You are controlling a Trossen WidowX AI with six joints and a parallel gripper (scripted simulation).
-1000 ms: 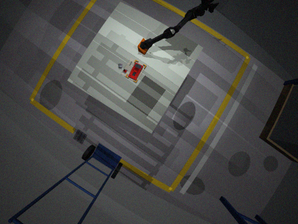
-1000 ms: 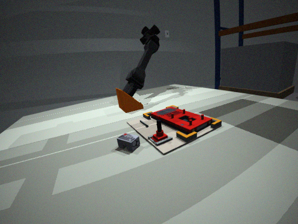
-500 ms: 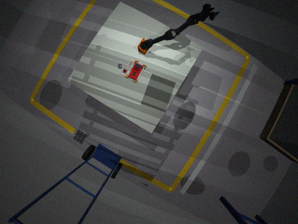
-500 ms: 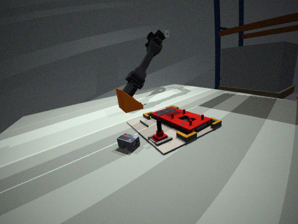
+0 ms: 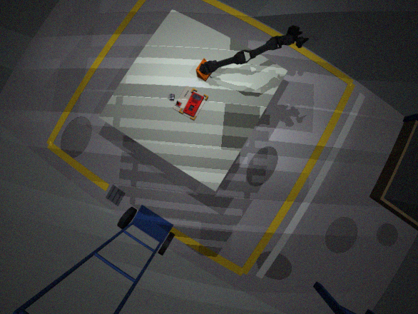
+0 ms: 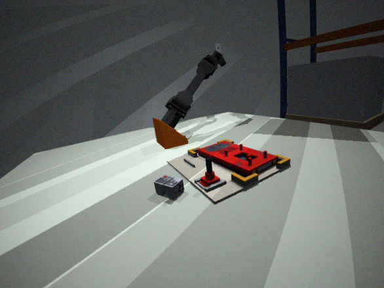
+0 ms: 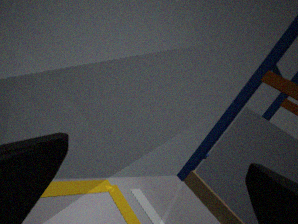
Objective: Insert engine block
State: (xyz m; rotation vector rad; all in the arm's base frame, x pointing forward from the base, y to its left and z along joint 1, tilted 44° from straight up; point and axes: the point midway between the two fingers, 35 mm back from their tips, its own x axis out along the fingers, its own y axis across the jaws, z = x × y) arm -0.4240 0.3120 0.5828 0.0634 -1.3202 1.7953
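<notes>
Now: the grey engine block 73 cm ahead of my gripper tip, 82 cm to the right of it and 34 cm below it. Round my gripper tip: stand 76 cm ahead, 74 cm to the right, 31 cm below; then pale base plate 72 cm ahead, 64 cm to the right, 34 cm below.
</notes>
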